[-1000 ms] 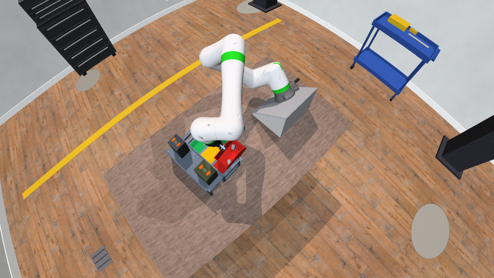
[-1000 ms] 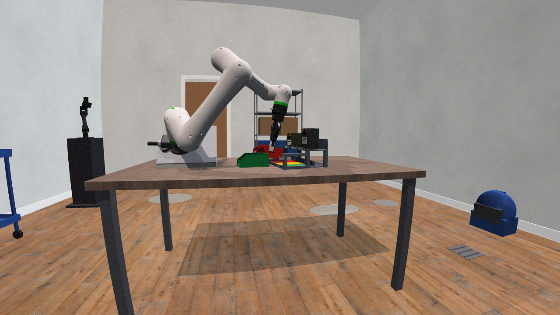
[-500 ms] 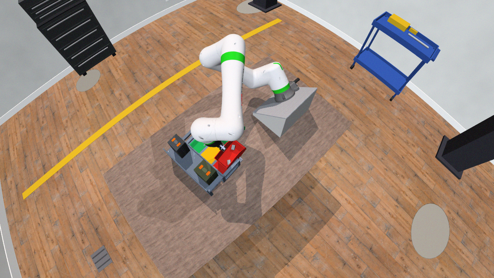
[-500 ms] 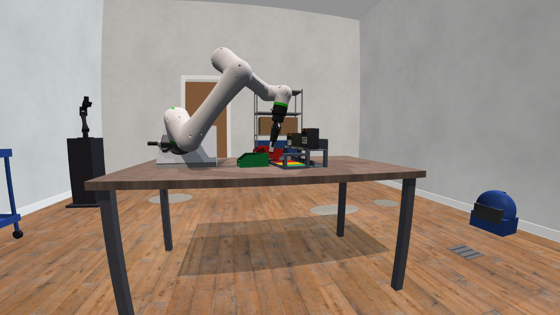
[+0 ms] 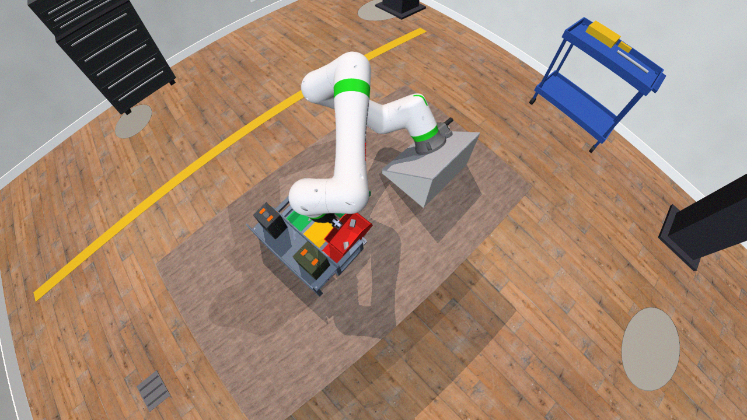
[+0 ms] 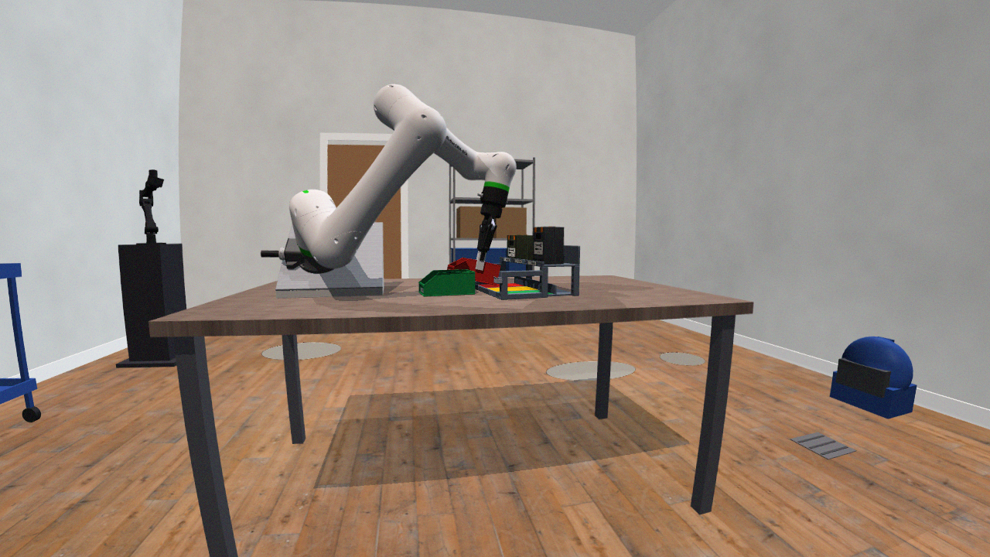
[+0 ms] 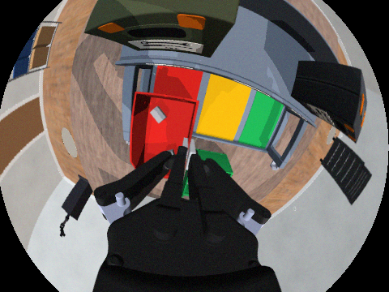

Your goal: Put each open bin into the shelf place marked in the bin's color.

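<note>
Right now the red bin is 5 cm to the left of my hand, 4 cm below it and 2 cm behind it. Round my hand: green bin 13 cm behind, 8 cm to the right, 7 cm below.
</note>
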